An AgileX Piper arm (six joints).
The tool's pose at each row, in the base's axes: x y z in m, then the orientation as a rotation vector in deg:
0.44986 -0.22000 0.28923 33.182 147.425 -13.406
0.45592 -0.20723 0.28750 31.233 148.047 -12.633
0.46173 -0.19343 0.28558 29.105 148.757 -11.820
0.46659 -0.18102 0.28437 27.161 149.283 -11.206
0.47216 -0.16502 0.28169 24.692 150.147 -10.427
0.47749 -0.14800 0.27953 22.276 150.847 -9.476
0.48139 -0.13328 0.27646 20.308 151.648 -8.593
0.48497 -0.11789 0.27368 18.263 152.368 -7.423
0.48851 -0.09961 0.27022 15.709 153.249 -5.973
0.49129 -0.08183 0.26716 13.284 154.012 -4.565
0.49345 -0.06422 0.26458 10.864 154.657 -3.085
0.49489 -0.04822 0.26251 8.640 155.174 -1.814
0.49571 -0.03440 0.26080 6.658 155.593 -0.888
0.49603 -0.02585 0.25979 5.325 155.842 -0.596
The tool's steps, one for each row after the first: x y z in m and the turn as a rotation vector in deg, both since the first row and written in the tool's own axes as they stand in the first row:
0.00064 0.01421 0.00068 -0.898 0.209 -1.312
0.00194 0.02924 0.00115 -1.846 0.493 -2.757
0.00314 0.04257 0.00097 -2.629 0.648 -4.076
0.00579 0.05951 0.00141 -3.589 1.066 -5.791
0.00874 0.07723 0.00103 -4.669 1.392 -7.406
0.01245 0.09231 0.00144 -5.583 1.921 -8.745
0.01651 0.10783 0.00128 -6.715 2.419 -10.068
0.02197 0.12596 0.00093 -8.109 3.065 -11.718
0.02766 0.14328 0.00005 -9.449 3.655 -13.264
0.03353 0.16015 -0.00147 -10.843 4.184 -14.772
0.03915 0.17523 -0.00331 -12.064 4.622 -16.161
0.04429 0.18807 -0.00515 -13.008 4.970 -17.428
0.04760 0.19592 -0.00640 -13.418 5.137 -18.333

